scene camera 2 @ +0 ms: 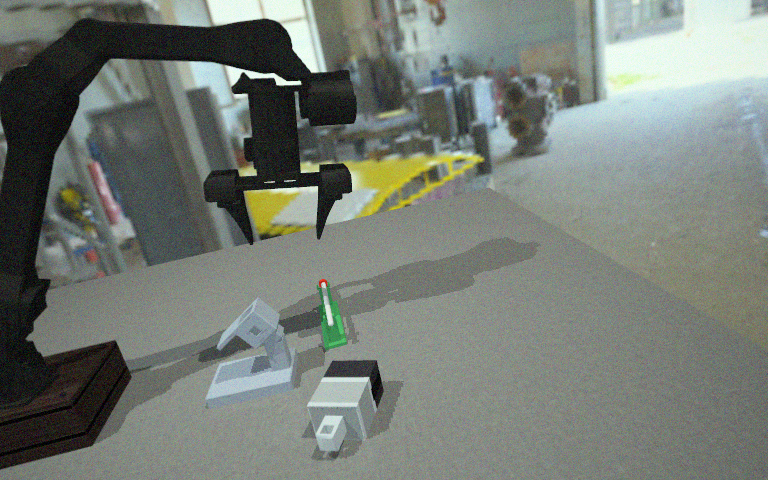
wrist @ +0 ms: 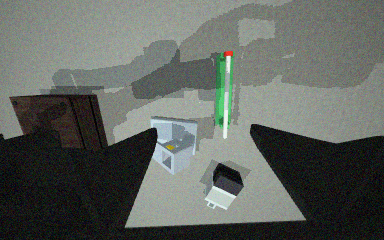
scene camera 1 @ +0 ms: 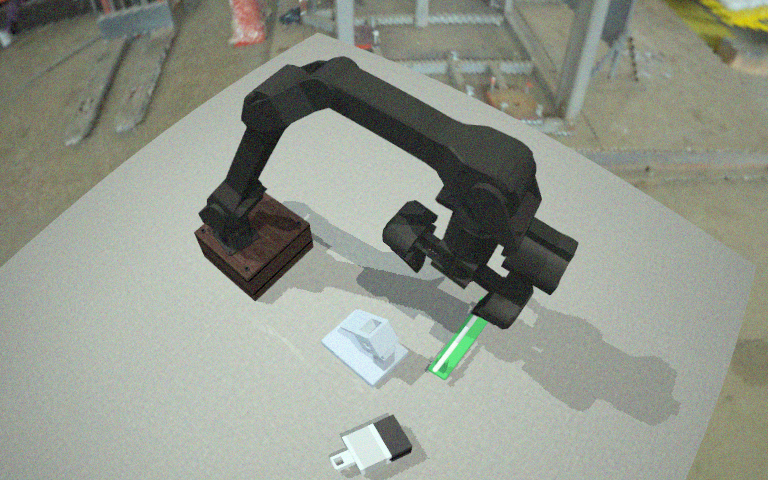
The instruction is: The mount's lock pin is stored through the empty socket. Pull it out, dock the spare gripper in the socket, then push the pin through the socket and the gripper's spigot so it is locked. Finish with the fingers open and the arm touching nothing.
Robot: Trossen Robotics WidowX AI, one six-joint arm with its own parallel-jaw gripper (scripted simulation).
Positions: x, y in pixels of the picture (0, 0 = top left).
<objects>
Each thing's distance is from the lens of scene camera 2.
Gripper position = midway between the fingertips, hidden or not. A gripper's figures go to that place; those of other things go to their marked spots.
gripper (scene camera 2: 285, 241): 70 cm
spare gripper (scene camera 2: 344, 404): 54 cm
</objects>
